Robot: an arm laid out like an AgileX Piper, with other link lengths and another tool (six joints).
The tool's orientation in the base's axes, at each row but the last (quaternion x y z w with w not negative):
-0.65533 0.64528 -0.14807 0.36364
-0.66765 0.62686 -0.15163 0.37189
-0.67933 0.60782 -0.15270 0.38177
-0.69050 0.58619 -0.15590 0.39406
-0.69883 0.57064 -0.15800 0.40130
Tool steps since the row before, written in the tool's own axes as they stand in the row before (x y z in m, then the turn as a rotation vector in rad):
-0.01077 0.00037 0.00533 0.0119 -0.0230 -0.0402
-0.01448 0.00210 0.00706 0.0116 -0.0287 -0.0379
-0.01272 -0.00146 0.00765 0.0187 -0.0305 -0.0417
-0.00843 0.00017 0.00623 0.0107 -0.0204 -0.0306
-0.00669 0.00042 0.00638 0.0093 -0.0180 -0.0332
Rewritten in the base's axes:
0.00193 0.01183 -0.00097 -0.0082 -0.0251 0.0399
0.00077 0.01605 -0.00241 -0.0026 -0.0244 0.0423
0.00344 0.01449 -0.00077 -0.0024 -0.0324 0.0443
0.00188 0.01011 -0.00204 -0.0039 -0.0210 0.0318
0.00205 0.00860 -0.00273 -0.0077 -0.0208 0.0320

